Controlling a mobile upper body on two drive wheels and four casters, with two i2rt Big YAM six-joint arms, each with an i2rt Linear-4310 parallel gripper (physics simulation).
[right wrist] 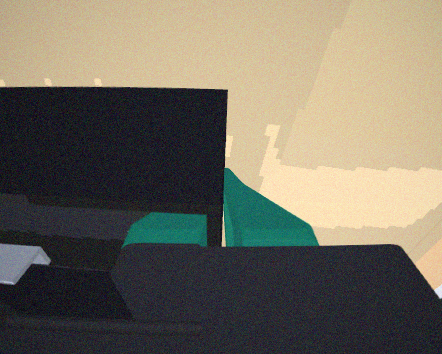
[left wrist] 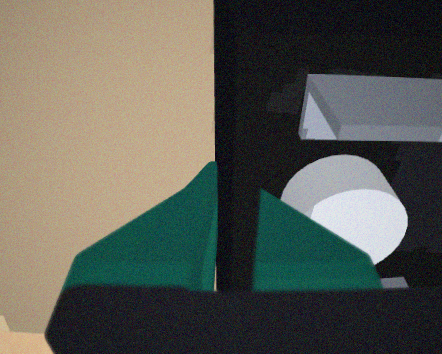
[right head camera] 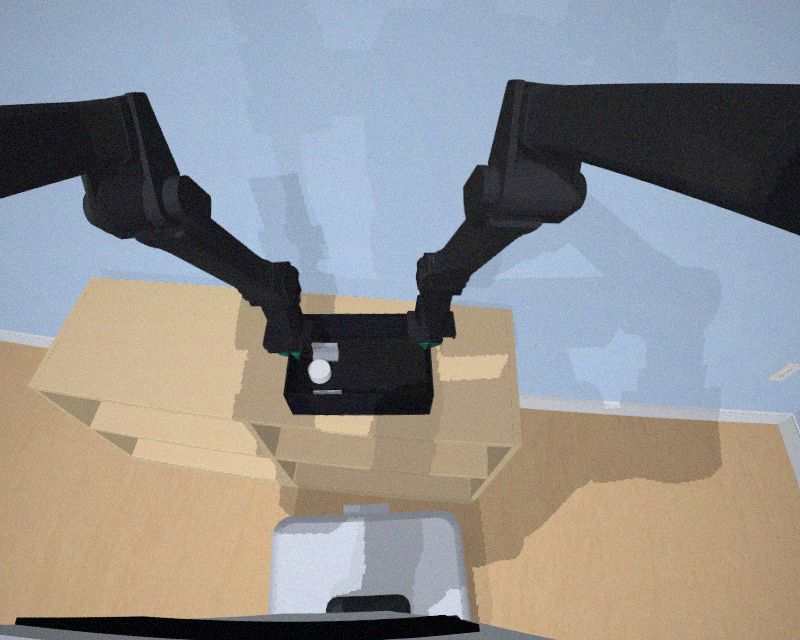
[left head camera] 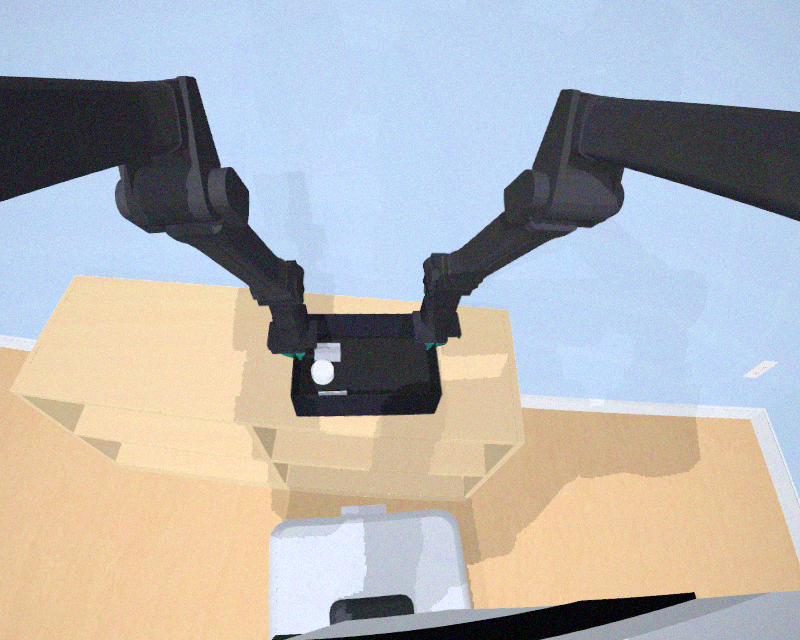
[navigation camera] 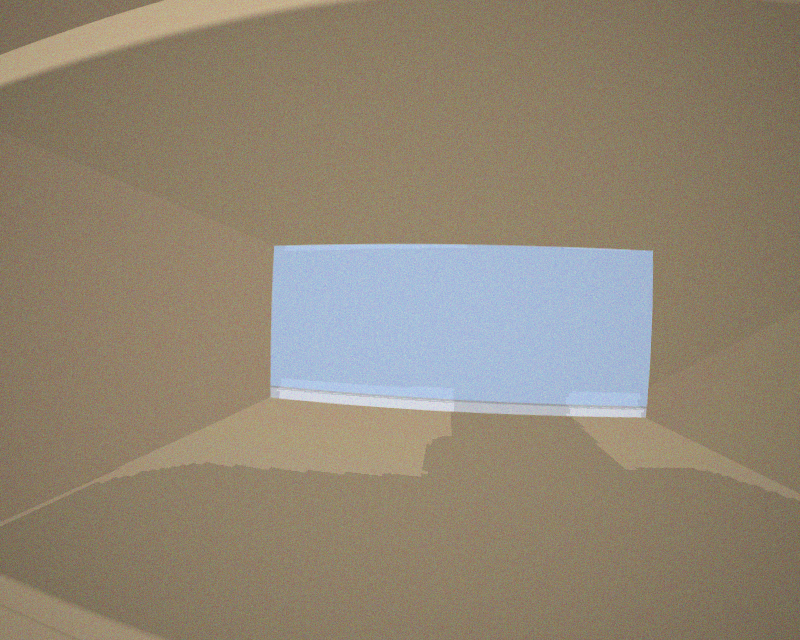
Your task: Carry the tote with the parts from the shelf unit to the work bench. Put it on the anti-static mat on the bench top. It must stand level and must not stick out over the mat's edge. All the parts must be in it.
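Frame: origin at the left arm's base, x ahead, y left, z up, level; metres.
Seen in the pictures: left gripper, between the fingertips: [left wrist: 222, 176] [right head camera: 297, 357] [left head camera: 299, 357]; right gripper, between the fingertips: [right head camera: 425, 347] [left head camera: 428, 347].
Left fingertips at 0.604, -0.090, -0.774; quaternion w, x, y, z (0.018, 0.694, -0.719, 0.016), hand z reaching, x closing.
Note:
Pixels of each thing's top centre, then the offset from my left fingertips to it, as dx, dy, dz. "spot": a spot on its surface instead.
- black tote, centre of its top: [left head camera: 365, 352] [right head camera: 359, 351] -0.037, -0.146, +0.076
- grey block, centre of its top: [left wrist: 425, 163] [left head camera: 326, 347] [right head camera: 323, 347] +0.014, -0.062, +0.018
- white cylinder, centre of its top: [left wrist: 349, 237] [left head camera: 322, 369] [right head camera: 319, 368] -0.033, -0.051, +0.002
- thin grey piece, centre of its top: [left head camera: 332, 396] [right head camera: 327, 395] -0.108, -0.074, +0.018
- blue wall patch, a spot on its surface: [navigation camera: 461, 326] spot: +0.209, -0.248, -0.431
The black tote [left head camera: 366, 371] stands on top of the tan shelf unit [left head camera: 379, 445]; it also shows in the right head view [right head camera: 360, 375]. In it lie a grey block [left wrist: 349, 109], a white cylinder [left wrist: 346, 207] and a thin grey piece [left head camera: 333, 393]. My left gripper [left head camera: 296, 351] is shut on the tote's left wall [left wrist: 235, 105], one green finger outside and one inside [left wrist: 237, 179]. My right gripper [left head camera: 436, 343] is shut on the tote's right wall [right wrist: 135, 147], with fingers on both sides [right wrist: 214, 211].
My own white base [left head camera: 366, 572] stands close in front of the shelf unit. A pale blue wall [left head camera: 398, 127] rises behind it. The navigation view shows tan surfaces around a blue wall patch [navigation camera: 461, 326].

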